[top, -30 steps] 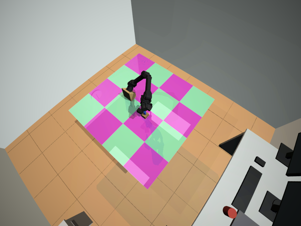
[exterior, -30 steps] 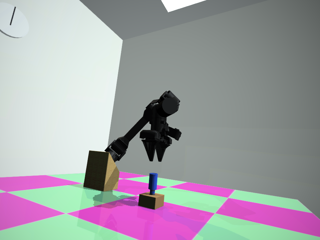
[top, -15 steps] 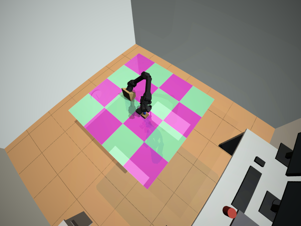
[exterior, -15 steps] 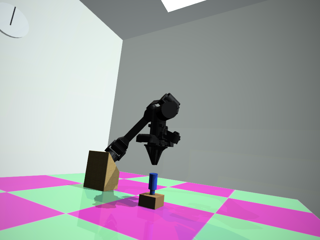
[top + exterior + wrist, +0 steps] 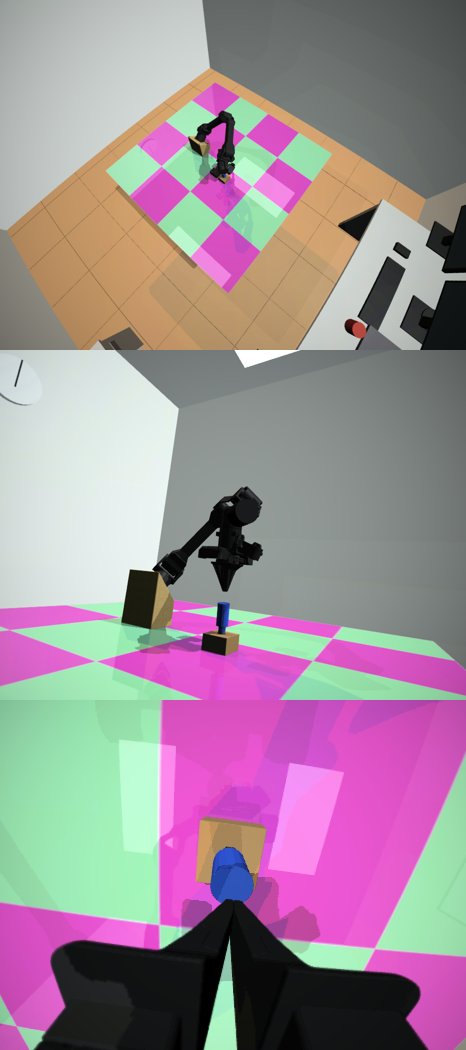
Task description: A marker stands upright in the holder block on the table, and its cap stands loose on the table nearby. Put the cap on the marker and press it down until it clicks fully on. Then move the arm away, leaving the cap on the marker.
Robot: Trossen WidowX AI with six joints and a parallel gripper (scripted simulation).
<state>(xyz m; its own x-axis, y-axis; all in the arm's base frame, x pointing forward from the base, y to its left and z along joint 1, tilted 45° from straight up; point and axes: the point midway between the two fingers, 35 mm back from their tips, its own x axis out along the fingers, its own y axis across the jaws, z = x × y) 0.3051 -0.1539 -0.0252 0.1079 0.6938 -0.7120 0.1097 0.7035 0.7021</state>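
My gripper tip is now 5 cm above the blue marker cap. Also, from my gripper tip: wooden holder block 12 cm below.
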